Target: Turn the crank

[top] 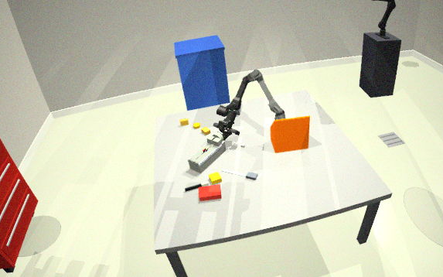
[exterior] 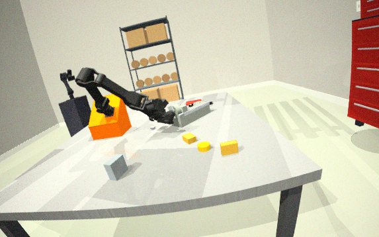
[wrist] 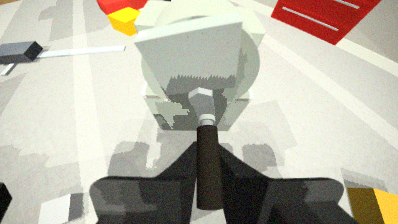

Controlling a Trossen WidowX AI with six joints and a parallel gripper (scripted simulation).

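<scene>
Now: the dark brown crank handle 30 mm above my gripper tip, 10 mm to the right of it and 10 mm behind it. Also, from my gripper tip: yellow block 330 mm to the left, 60 mm ahead, 20 mm below; grey cube 400 mm to the right, 160 mm behind; red pointer 140 mm to the left, 120 mm ahead, 50 mm above.
</scene>
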